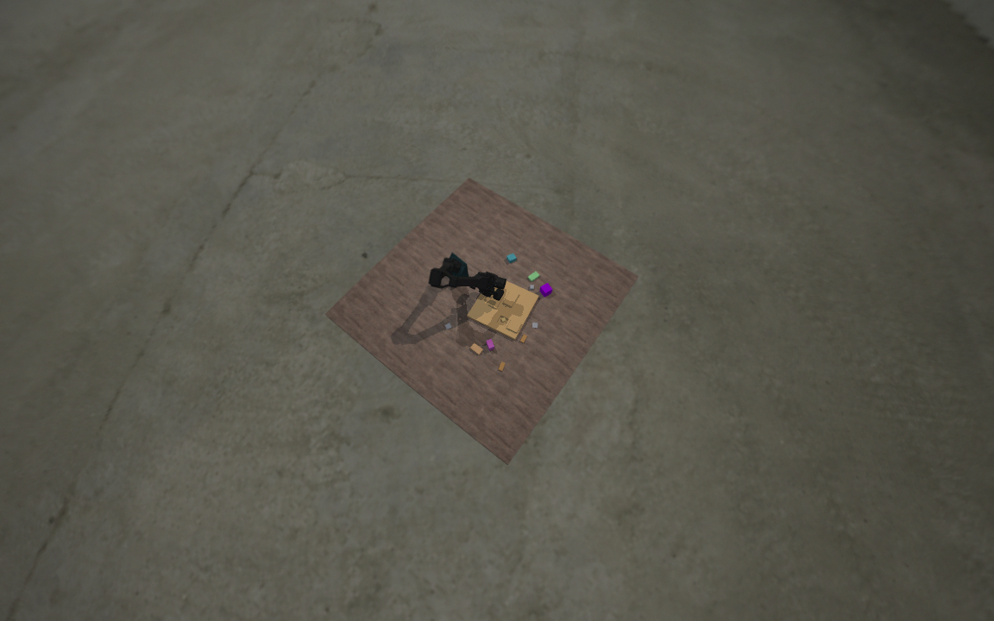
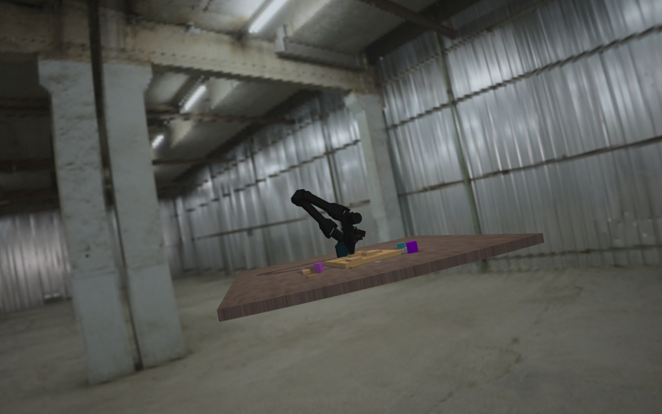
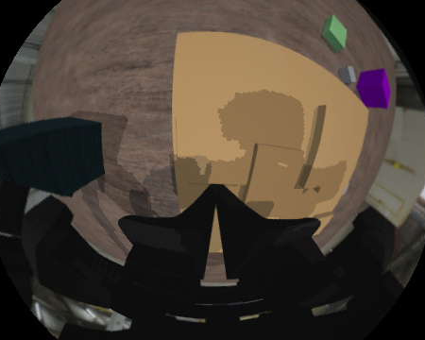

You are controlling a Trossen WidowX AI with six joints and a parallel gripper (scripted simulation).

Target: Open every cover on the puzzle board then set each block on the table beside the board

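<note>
Now: gripper tip 110 mm short of the tan puzzle board and 10 mm above it. From my gripper tip the other things lie so: teal block: 290 mm to the left, 60 mm behind, 10 mm below; then magenta block: 210 mm to the right, 200 mm ahead; then green block: 280 mm to the left, 120 mm ahead, 20 mm below.
</note>
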